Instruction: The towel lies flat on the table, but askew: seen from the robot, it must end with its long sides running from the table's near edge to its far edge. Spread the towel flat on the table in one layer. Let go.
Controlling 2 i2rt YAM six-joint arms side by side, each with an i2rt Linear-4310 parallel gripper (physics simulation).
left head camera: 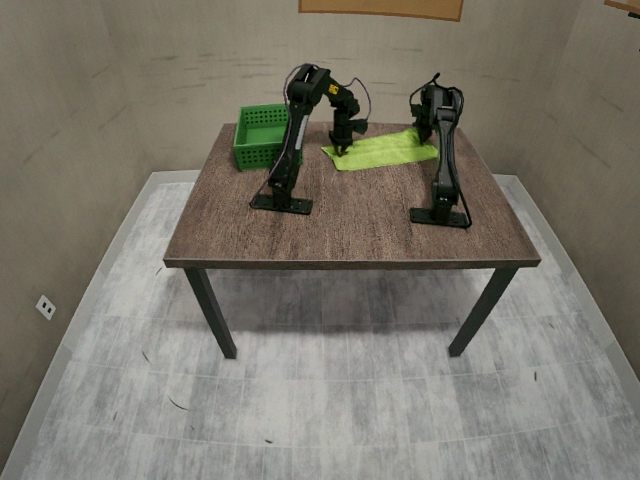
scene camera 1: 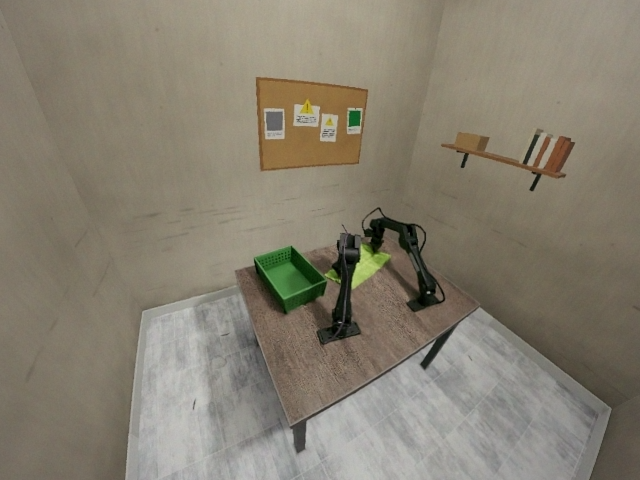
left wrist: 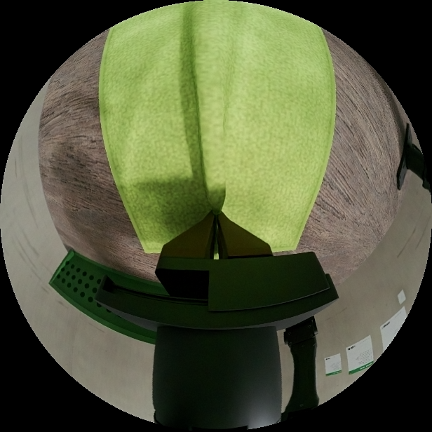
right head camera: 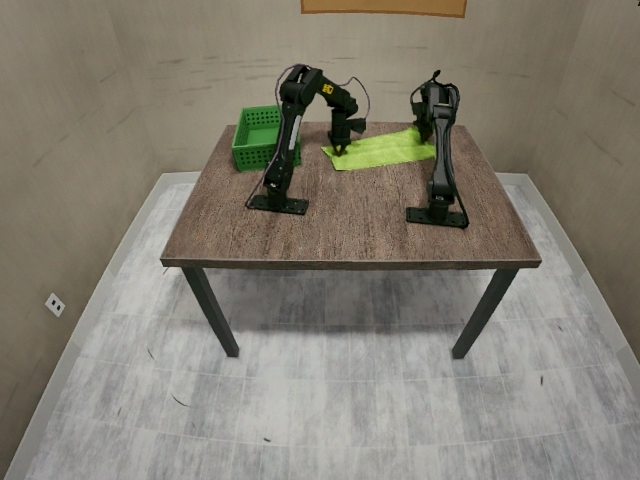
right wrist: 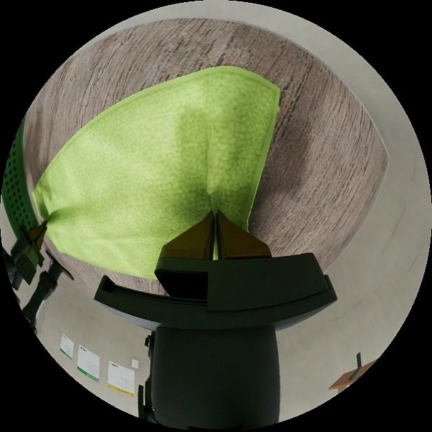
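Observation:
The lime-green towel (left head camera: 385, 152) (right head camera: 382, 152) (scene camera 1: 369, 266) (left wrist: 270, 125) (right wrist: 135, 165) lies near the far edge of the table, its long sides running mostly left to right and slightly slanted. My left gripper (left head camera: 341, 153) (right head camera: 338, 153) (left wrist: 215, 215) is shut on the middle of the towel's left short end and pinches it into a ridge, seen in the left wrist view. My right gripper (left head camera: 423, 140) (right head camera: 425, 139) (right wrist: 215, 215) is shut on the towel near its far right corner, with a crease running from the fingertips. In scene camera 1 the left arm hides part of the towel.
A green perforated basket (left head camera: 262, 156) (right head camera: 261, 157) (scene camera 1: 305, 299) stands on the table (left head camera: 351, 227) (right head camera: 351, 227) (scene camera 1: 361, 356) left of the towel, partly behind the left arm. The table's far edge is close behind the towel. A shelf (scene camera 1: 496, 157) hangs on the wall.

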